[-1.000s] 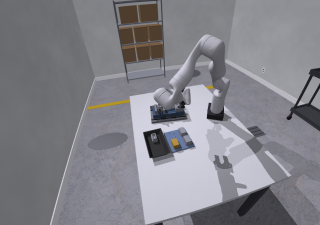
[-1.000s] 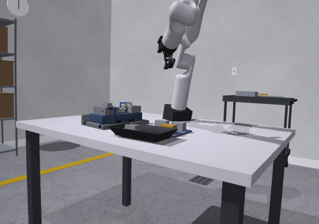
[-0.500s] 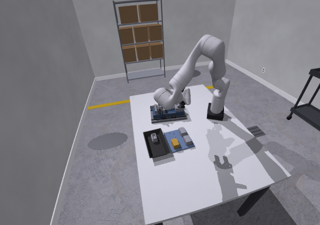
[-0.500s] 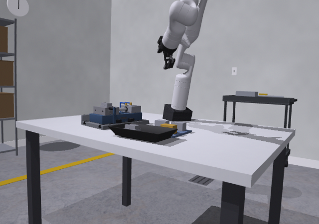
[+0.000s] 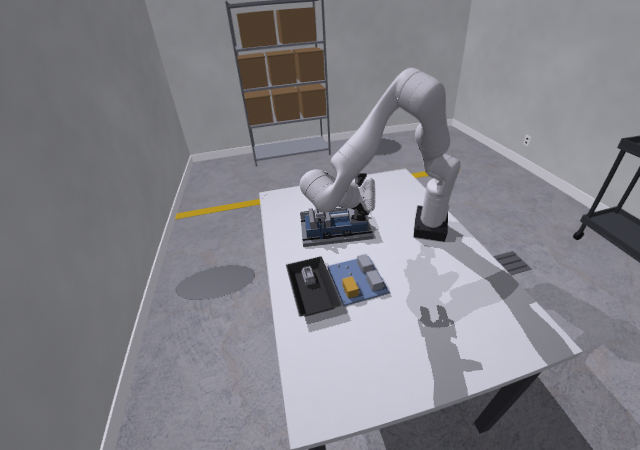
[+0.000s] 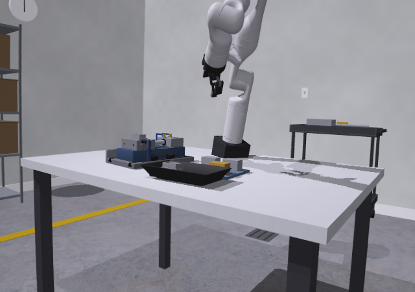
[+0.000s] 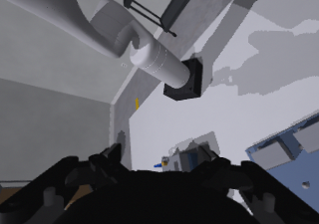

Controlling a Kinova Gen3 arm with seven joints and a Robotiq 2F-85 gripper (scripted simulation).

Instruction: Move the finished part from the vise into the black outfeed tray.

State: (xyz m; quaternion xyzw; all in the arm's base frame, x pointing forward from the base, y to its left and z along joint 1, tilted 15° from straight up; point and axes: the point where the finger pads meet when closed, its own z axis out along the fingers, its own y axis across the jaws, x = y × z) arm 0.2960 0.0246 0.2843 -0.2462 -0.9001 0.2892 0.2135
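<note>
My hand is 260 mm above the blue vise, 240 mm to the left of it and 50 mm short of it. From my hand the other things lie so: yellow block 280 mm below, 110 mm to the left, 100 mm ahead; blue fixture plate 300 mm below, 70 mm to the left, 50 mm ahead.
</note>
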